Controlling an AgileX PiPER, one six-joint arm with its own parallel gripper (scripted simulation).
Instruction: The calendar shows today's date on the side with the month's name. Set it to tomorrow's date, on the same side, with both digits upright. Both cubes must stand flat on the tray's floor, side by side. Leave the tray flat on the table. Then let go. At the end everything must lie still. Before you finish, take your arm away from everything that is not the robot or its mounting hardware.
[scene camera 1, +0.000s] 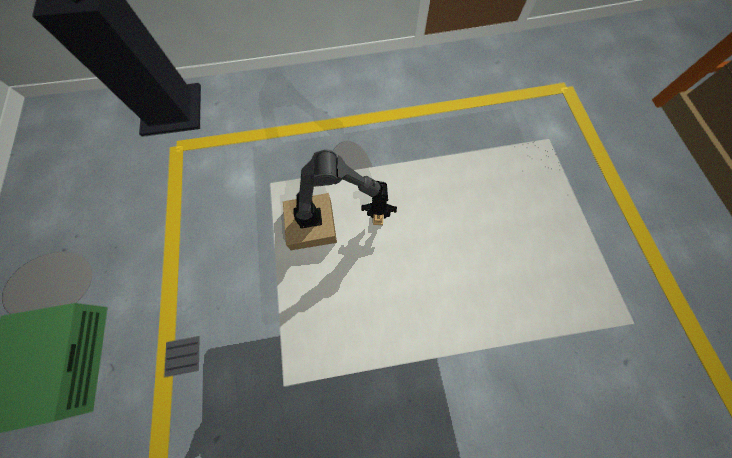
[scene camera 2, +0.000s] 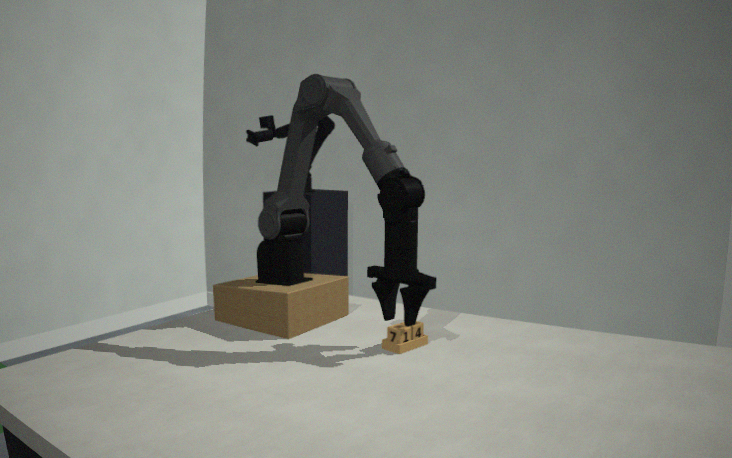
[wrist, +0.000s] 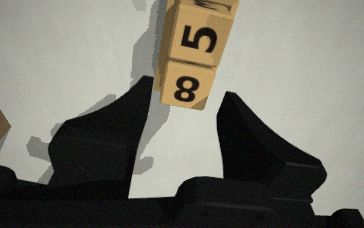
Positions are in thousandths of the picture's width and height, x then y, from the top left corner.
Observation:
In view: my gripper (scene camera 2: 546, 704).
My gripper shows as well in the wrist view (wrist: 515, 428).

